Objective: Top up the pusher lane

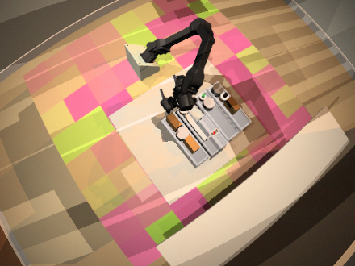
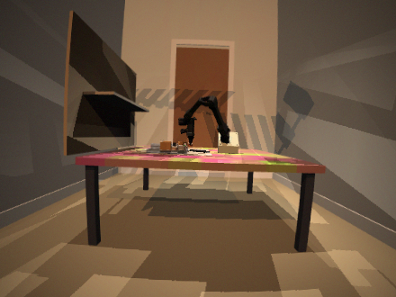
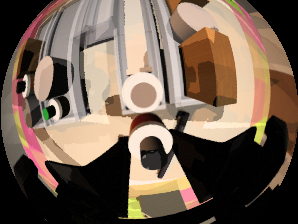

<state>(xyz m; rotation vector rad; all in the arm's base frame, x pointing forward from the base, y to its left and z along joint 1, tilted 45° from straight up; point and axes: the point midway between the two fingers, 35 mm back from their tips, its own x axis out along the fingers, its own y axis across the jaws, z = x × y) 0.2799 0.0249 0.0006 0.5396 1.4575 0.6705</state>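
My gripper tip is now 19 cm short of the grey lane rack, 4 cm to the right of it and 3 cm above it.
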